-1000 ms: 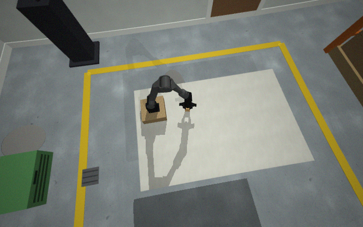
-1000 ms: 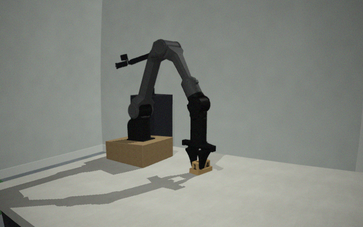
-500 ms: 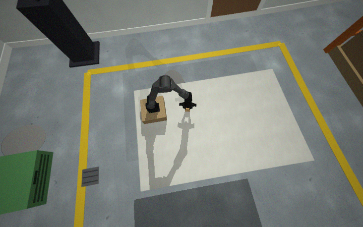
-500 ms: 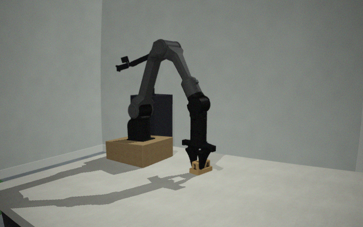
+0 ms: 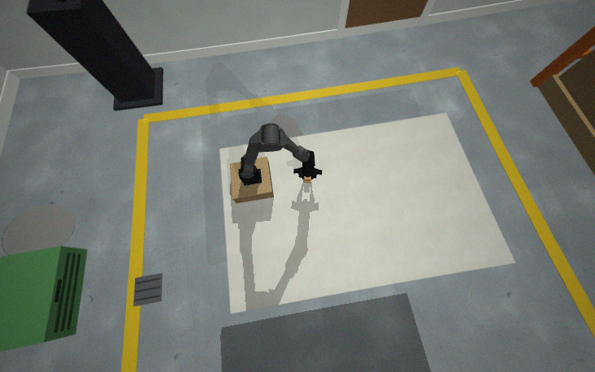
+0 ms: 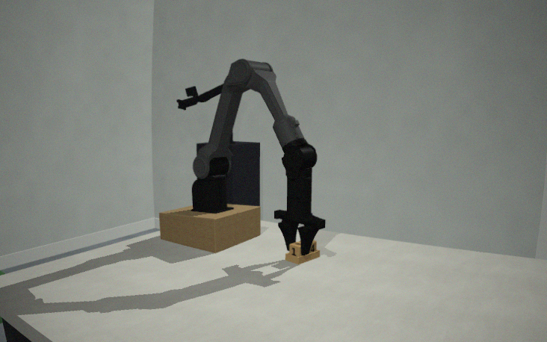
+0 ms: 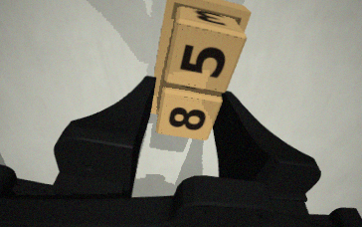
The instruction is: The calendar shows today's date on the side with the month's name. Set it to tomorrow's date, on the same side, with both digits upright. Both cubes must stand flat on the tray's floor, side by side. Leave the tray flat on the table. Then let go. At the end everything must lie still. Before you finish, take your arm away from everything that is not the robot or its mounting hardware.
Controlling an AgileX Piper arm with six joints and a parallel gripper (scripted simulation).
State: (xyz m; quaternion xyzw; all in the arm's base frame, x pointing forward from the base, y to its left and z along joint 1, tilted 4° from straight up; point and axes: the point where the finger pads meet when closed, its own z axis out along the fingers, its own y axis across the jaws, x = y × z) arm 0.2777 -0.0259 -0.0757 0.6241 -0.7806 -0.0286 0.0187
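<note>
Right now my hand is right at the wooden number cube. The rest, counted from my hand: wooden tray (20 mm to the left, 20 mm below).
</note>
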